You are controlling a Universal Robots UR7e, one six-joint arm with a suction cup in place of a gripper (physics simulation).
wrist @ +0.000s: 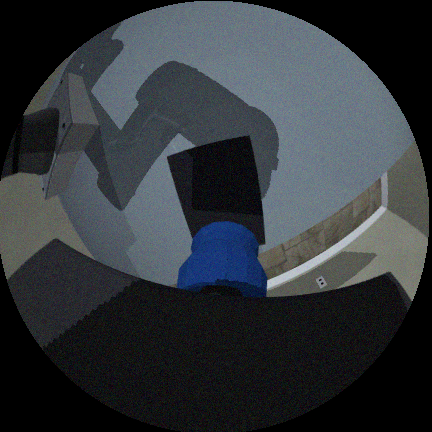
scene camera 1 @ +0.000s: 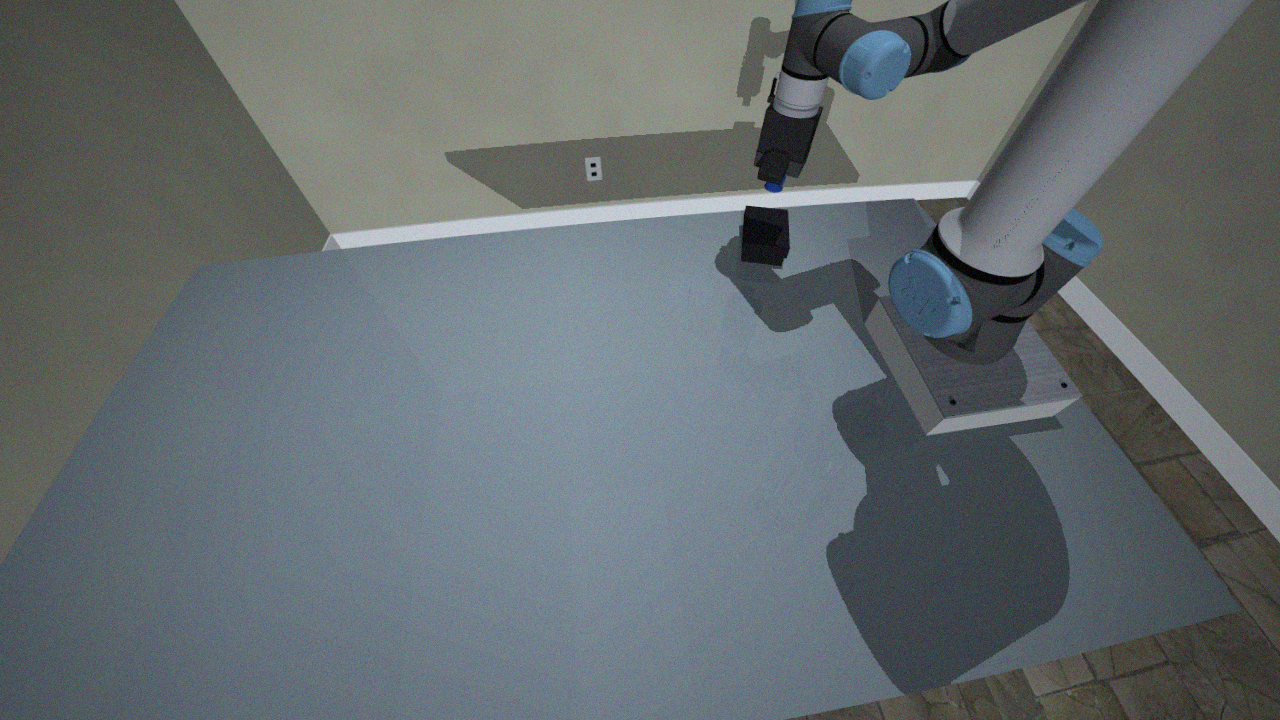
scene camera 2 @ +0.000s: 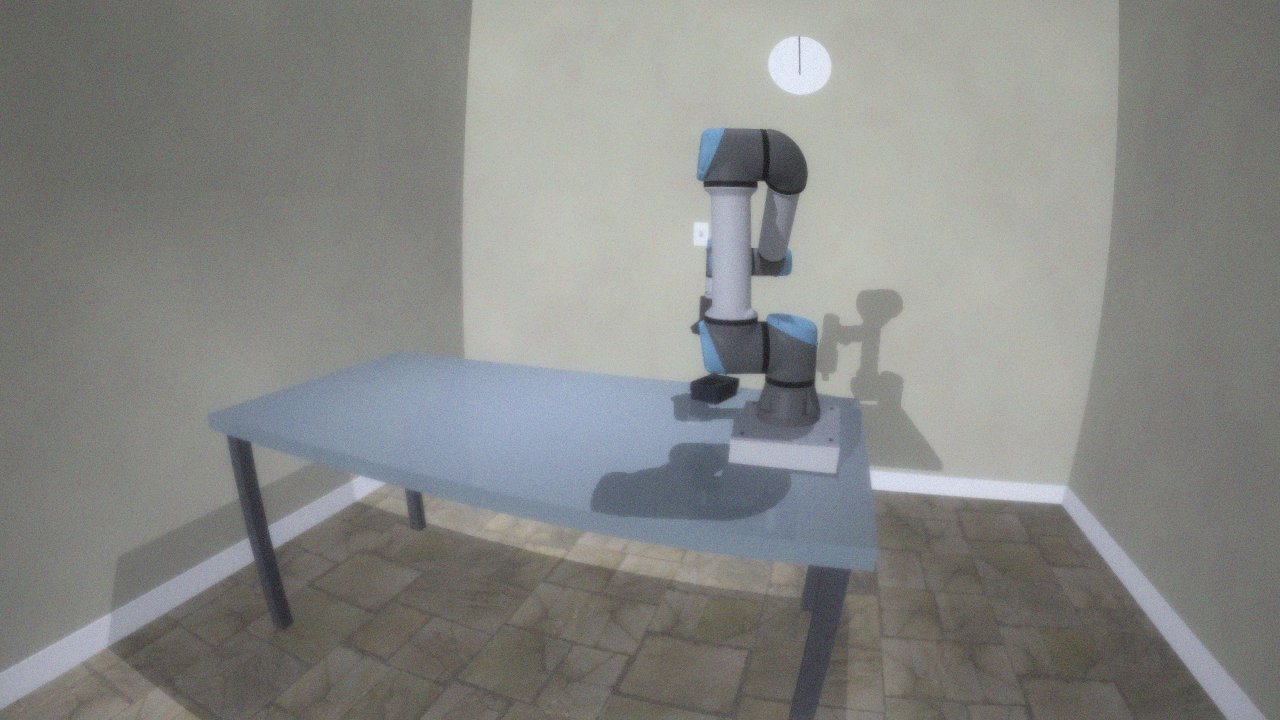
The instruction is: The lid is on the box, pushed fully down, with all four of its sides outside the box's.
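Seen in the pictures: end effector, tool point: (wrist: 224, 252) (scene camera 1: 773, 187); arm's base, origin of the base link: (wrist: 47, 140) (scene camera 2: 788, 415).
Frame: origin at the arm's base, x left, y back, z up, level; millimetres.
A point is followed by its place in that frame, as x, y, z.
Note:
The black box and its lid show as one dark block (scene camera 1: 765, 237) @[-295, -248, -21] (scene camera 2: 713, 388) @[-261, -225, -26] (wrist: 227, 182) @[-317, -251, -21] on the table, near its back edge. The block looks closed on top and roughly level, with a darker patch across its top. It is too dark to make out a seam, how far down the lid sits, or whether all four lid sides are outside the box's. My gripper (scene camera 1: 774, 188) (wrist: 225, 232), with its blue suction cup, is open and holds nothing. It hangs above the block, apart from it. In scene camera 2 the cup is hidden behind the arm.
The blue-grey table (scene camera 1: 447, 402) @[-19, -868, -71] (scene camera 2: 501, 411) @[19, -735, -71] bears the arm's pale base block (scene camera 1: 993, 385) @[113, -11, -7] (scene camera 2: 785, 447) @[152, 7, -23] (wrist: 80, 120) @[-76, -110, -24], to the right of the dark block in scene camera 1. The arm's shadows fall across the table. A wall stands behind the table's back edge.

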